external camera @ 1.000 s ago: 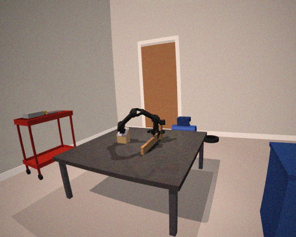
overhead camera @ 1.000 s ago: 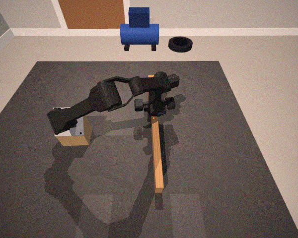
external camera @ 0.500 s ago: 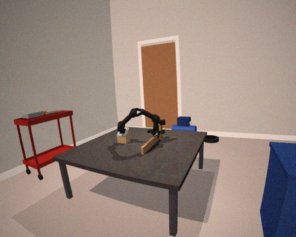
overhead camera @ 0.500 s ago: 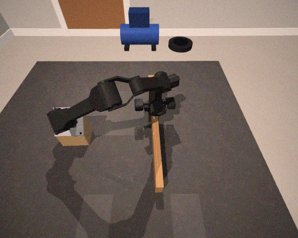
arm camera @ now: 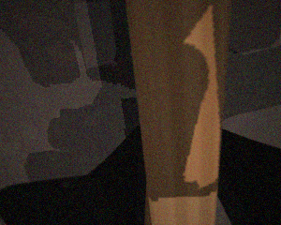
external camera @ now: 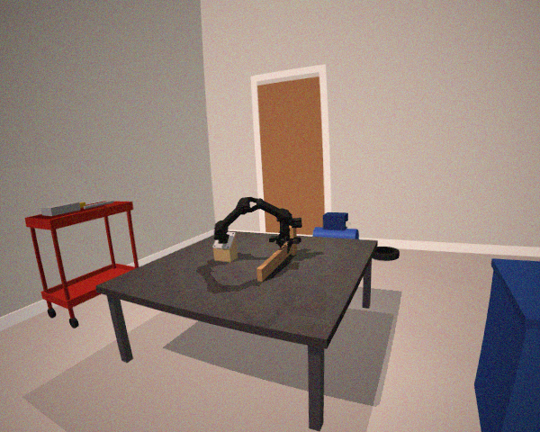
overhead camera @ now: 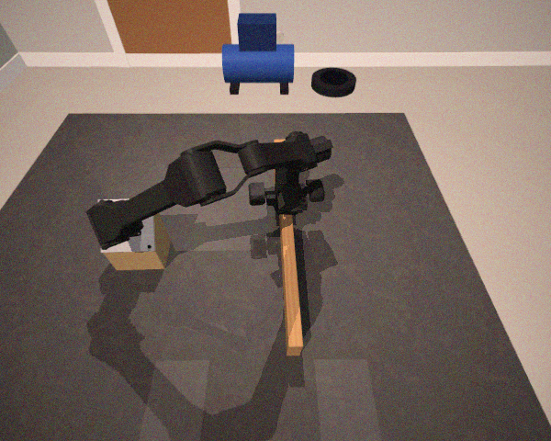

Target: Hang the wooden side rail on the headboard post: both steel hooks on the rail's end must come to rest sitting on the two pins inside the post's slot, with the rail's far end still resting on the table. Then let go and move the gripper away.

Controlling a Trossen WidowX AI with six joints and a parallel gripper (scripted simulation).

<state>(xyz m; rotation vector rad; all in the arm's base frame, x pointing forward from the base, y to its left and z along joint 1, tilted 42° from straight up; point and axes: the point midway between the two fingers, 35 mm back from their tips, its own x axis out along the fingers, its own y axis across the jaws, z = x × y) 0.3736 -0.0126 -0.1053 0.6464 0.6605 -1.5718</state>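
The headboard post is 110 mm to the left of my gripper tip, 40 mm above it and 10 mm ahead of it.
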